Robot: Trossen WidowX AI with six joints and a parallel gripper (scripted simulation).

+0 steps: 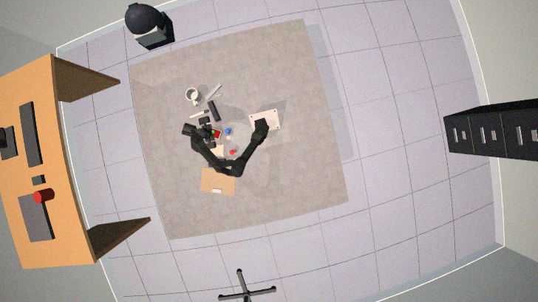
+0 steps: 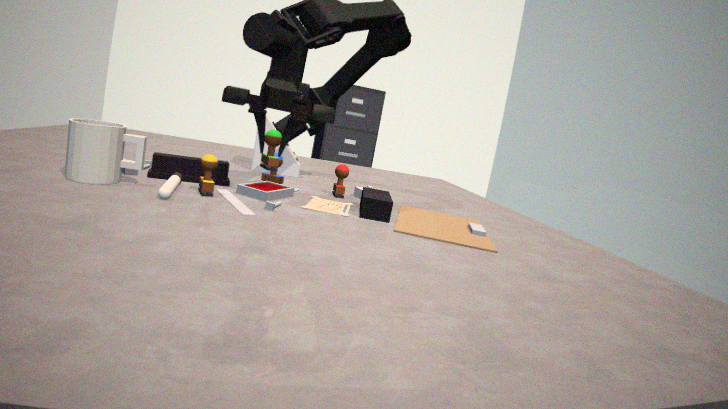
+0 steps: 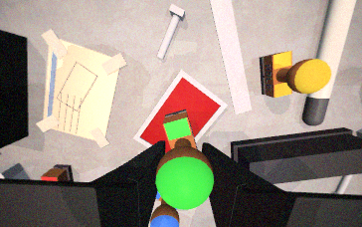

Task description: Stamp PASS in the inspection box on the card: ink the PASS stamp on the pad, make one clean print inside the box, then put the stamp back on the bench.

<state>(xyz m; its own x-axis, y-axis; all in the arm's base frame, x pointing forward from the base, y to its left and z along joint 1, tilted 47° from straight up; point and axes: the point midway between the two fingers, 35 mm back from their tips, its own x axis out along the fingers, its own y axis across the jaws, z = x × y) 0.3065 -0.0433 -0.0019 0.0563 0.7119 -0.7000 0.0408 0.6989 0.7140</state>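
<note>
The red ink pad is 70 mm below my gripper tip. The rest, counted from my gripper tip: ruler (80 mm ahead, 50 mm to the right, 70 mm below); green-knobbed stamp (right at my gripper tip); blue-knobbed stamp (100 mm behind, 20 mm to the left, 50 mm below).
</note>
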